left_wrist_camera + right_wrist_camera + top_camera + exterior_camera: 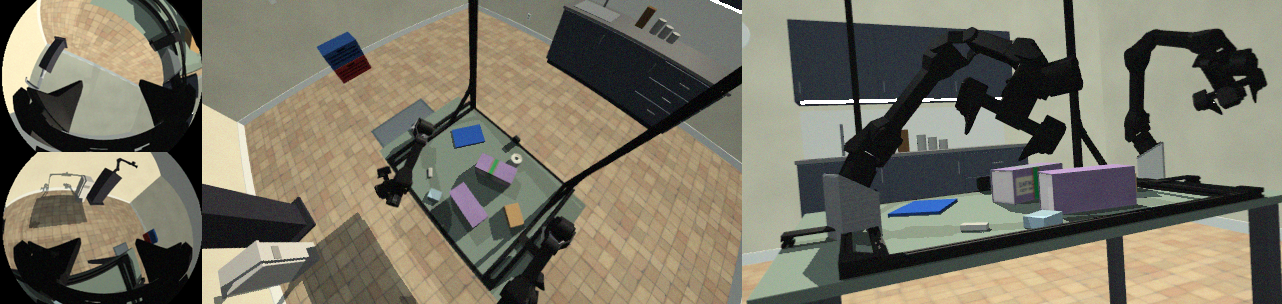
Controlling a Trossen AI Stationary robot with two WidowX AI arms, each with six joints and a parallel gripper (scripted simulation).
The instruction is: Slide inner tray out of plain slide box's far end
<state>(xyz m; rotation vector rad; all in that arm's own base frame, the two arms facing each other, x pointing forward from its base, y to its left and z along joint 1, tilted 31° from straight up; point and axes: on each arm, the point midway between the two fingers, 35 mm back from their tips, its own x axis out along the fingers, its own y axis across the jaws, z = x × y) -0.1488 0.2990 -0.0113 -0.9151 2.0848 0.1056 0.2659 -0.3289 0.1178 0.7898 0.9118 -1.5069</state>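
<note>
My right hand is 150 mm past the light blue block, 180 mm to the right of it and 190 mm above it. The rest, counted from my right hand: blue mat 600 mm behind, 60 mm to the left, 200 mm below; tan pad 350 mm behind, 610 mm to the left, 180 mm below; small white block 230 mm behind, 50 mm to the left, 200 mm below.
</note>
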